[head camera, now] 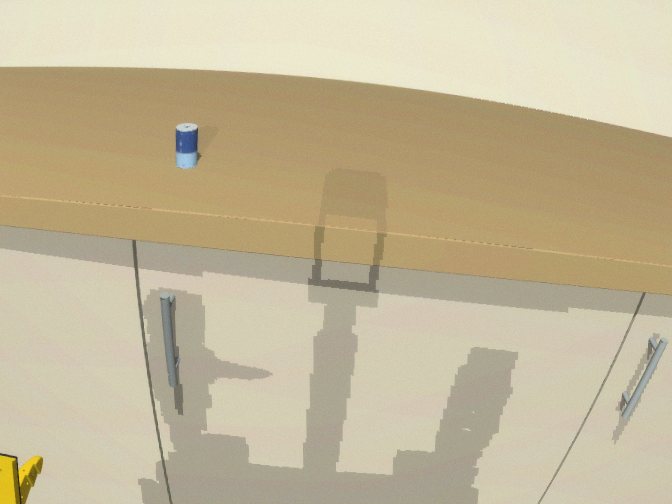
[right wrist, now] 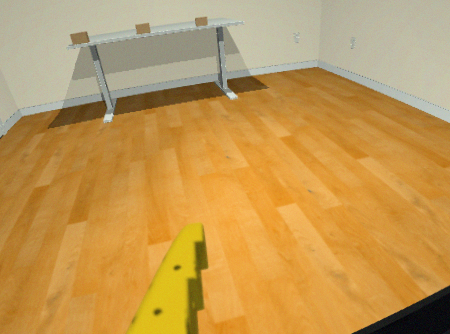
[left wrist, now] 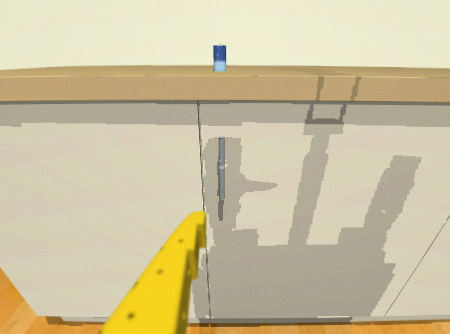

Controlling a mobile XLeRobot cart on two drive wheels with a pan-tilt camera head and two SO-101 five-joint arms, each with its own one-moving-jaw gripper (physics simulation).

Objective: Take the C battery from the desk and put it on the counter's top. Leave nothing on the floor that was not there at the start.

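Note:
The C battery [head camera: 186,145] [left wrist: 219,58], dark blue above and light blue below, stands upright on the wooden counter top [head camera: 434,162] [left wrist: 125,89], a little back from its front edge. My left gripper [head camera: 29,473] [left wrist: 196,227] is open and empty. It is in front of the cabinet doors, below the counter's edge and apart from the battery; in the head view a small part of it shows at the lower left. My right gripper [right wrist: 196,237] is fully open and empty over the floor, with its notched fixed jaw in view. Both moving jaws are outside the wrist views.
The cabinet front has grey bar handles [head camera: 169,341] [left wrist: 221,167] and carries the robot's shadow. In the right wrist view, a white desk [right wrist: 172,32] with three small brown blocks stands against the far wall. The wooden floor [right wrist: 300,150] lies before it, and a black edge [right wrist: 425,320] shows at the lower right.

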